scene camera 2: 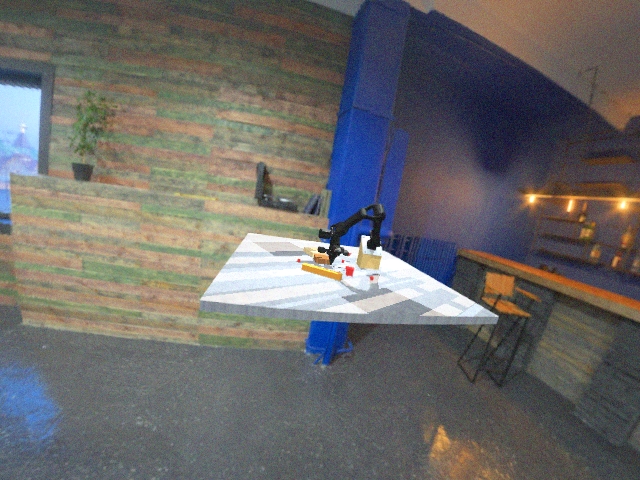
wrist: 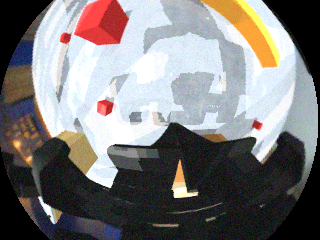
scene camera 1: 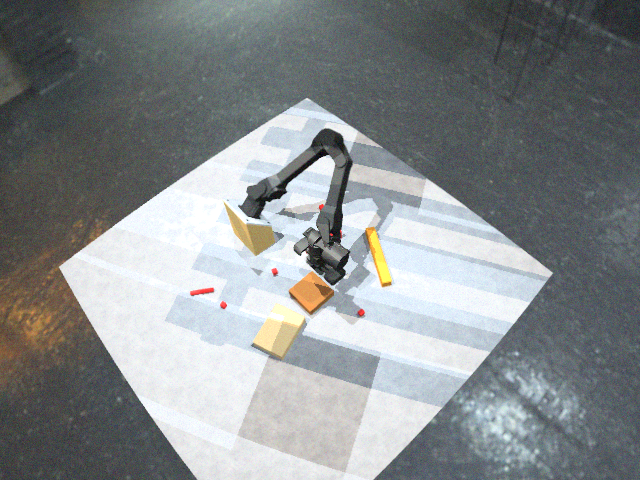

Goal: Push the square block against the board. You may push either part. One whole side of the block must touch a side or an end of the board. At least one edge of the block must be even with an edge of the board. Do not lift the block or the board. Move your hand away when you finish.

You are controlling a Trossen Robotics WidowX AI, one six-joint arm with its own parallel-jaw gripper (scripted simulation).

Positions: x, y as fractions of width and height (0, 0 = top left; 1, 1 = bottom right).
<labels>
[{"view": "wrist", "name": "gripper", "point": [0.54, 0.52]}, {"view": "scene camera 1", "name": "tan flat block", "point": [0.43, 0.70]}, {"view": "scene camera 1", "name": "square block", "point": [0.49, 0.61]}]
</labels>
